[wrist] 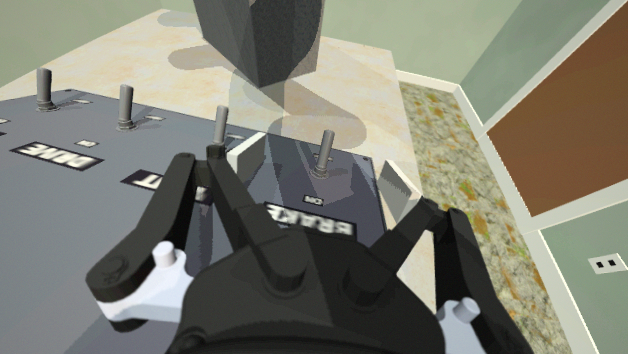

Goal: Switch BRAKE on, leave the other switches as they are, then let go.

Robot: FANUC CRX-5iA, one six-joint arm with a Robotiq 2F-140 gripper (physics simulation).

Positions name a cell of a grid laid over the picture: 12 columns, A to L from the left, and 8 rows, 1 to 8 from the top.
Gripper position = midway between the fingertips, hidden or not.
In view: my gripper (G4) and a dark switch panel (B5).
